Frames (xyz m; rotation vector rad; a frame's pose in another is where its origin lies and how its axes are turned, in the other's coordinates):
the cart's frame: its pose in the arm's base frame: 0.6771 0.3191 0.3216 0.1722 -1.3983 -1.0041
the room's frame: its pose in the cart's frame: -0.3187 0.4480 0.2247 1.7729 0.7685 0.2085
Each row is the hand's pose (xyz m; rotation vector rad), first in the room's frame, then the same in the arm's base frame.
Working: the room's frame: its pose in the arm's base frame: 0.7446 0.8995 0.4282 1.4710 -1.1239 0.7024

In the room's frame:
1: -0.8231 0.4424 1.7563 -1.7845 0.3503 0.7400
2: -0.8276 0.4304 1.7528 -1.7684 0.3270 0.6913
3: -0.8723 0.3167 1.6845 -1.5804 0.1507 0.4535
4: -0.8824 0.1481 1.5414 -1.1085 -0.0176 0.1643
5: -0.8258 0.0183 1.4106 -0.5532 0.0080 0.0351
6: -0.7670 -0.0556 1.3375 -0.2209 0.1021 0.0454
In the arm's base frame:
1: -0.2353 -0.5514 -0.5166 -0.5727 -1.3127 0.1534
2: -0.2255 -0.5475 -0.5246 -0.5228 -1.3082 0.1303
3: -0.1277 -0.4759 -0.5947 -0.1737 -1.3372 0.0426
4: 0.0446 -0.3442 -0.6393 0.4417 -1.3278 0.0855
5: 0.2044 -0.2400 -0.6119 0.9783 -1.2191 0.3743
6: 0.3051 -0.1890 -0.5730 1.2138 -1.1213 0.6551

